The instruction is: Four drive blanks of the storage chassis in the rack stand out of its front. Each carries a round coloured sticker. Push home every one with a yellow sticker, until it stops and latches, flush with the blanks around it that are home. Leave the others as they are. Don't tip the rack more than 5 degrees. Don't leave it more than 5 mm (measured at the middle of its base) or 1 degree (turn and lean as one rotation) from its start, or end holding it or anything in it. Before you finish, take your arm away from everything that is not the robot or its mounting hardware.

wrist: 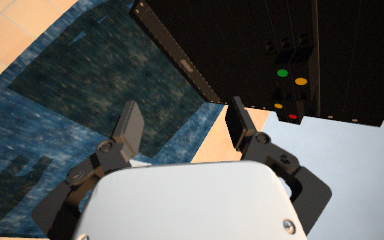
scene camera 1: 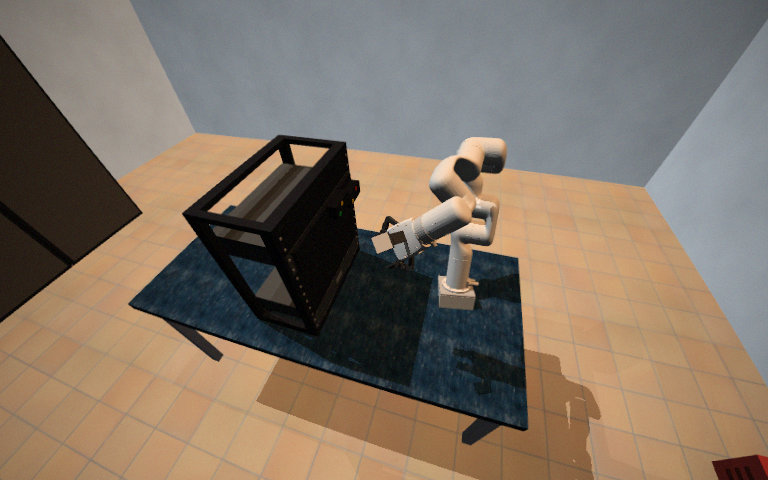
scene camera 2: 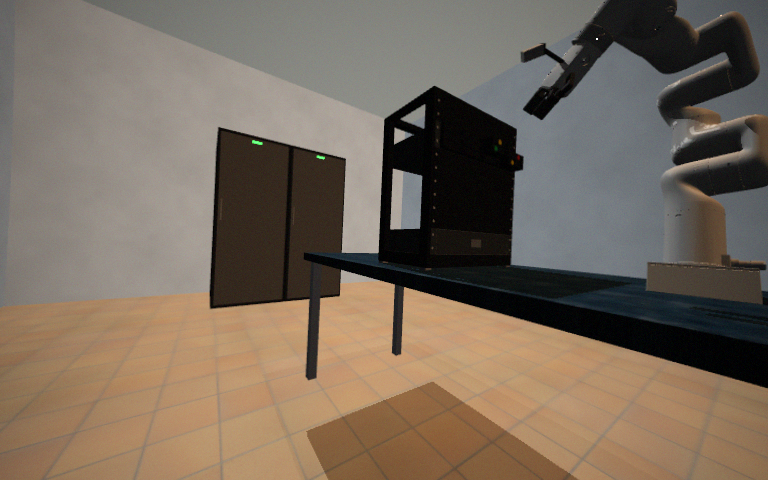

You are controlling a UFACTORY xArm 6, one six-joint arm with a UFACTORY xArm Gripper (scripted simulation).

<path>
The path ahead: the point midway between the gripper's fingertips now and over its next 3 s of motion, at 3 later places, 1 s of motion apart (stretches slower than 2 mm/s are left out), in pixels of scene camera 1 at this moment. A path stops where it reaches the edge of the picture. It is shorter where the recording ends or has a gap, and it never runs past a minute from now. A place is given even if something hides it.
My gripper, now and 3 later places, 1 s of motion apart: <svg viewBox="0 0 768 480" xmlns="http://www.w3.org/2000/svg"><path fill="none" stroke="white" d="M381 253L392 215L398 207L390 208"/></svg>
</path>
